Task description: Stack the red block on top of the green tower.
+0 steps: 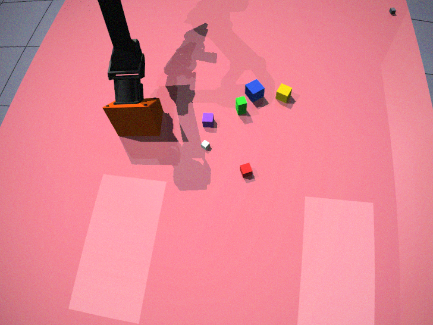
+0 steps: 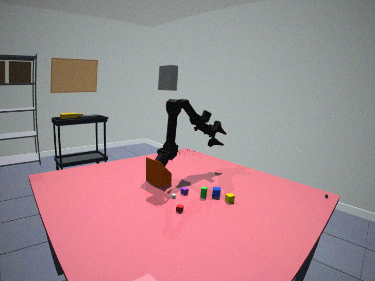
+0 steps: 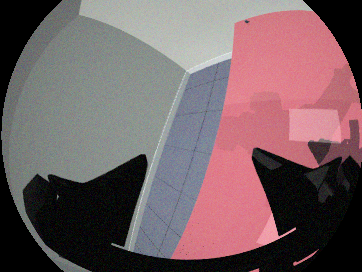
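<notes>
Right now the red block is 650 mm to the right of my gripper tip, 200 mm ahead of it and 180 mm below it. Also, from my gripper tip: yellow cube: 410 mm to the right, 300 mm ahead, 180 mm below; then blue cube: 410 mm to the right, 220 mm ahead, 170 mm below; then purple cube: 500 mm to the right, 180 mm below, 90 mm ahead.
</notes>
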